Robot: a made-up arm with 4 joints.
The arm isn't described. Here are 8 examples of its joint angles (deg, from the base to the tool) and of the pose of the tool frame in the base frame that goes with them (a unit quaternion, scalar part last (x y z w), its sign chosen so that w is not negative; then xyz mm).
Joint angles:
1: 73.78 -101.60 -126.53 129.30
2: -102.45 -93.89 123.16 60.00
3: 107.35 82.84 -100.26 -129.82
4: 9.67 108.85 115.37 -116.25
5: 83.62 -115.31 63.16 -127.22
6: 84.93 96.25 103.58 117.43
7: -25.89 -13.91 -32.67 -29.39
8: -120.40 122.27 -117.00 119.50
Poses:
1: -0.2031 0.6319 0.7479 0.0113 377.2 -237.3 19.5
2: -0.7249 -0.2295 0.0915 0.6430 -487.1 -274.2 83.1
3: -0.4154 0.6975 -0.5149 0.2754 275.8 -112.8 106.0
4: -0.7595 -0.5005 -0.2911 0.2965 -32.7 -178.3 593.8
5: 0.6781 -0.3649 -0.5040 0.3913 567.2 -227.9 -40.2
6: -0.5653 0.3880 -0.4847 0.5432 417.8 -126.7 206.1
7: -0.0237 -0.2500 0.1187 0.9607 -232.7 -352.0 242.0
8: 0.7431 0.0131 0.4634 0.4826 -280.3 -65.4 -183.1
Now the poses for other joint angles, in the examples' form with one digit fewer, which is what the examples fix.
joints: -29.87 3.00 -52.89 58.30
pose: -0.017 -0.942 -0.020 0.333 -218 -313 307
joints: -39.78 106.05 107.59 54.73
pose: 0.578 0.069 -0.552 0.598 -365 -50 360
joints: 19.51 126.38 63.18 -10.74
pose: 0.408 0.328 -0.794 0.309 179 38 503
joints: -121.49 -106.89 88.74 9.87
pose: -0.791 -0.216 -0.142 0.555 -514 -302 -66
